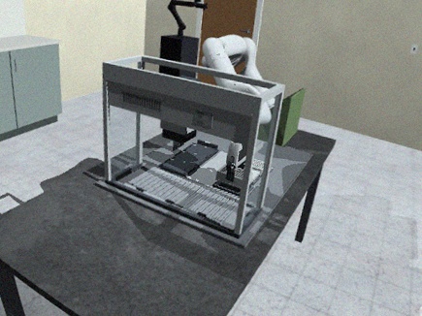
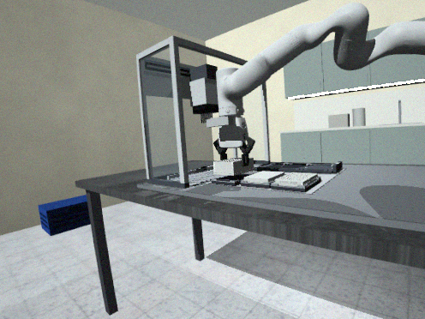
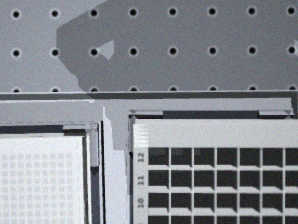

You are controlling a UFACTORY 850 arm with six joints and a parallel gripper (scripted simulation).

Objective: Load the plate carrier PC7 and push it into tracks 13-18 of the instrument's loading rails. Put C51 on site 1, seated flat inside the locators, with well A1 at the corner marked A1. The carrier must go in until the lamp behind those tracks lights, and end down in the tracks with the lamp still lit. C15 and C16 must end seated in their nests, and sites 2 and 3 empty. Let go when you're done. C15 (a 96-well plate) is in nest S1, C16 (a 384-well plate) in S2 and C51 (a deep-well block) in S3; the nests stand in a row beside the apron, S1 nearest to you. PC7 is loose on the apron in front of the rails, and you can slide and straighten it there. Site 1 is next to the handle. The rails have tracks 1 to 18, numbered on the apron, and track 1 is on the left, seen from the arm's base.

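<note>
The nest S3 lies 60 mm below my hand. From my hand the other things lie so: 96-well plate C15: 220 mm behind, 40 mm below, 30 mm to the right; pipetting head: 280 mm above, 240 mm ahead, 100 mm to the right; dark plate carrier PC7: 280 mm to the right, 80 mm behind, 50 mm below.
</note>
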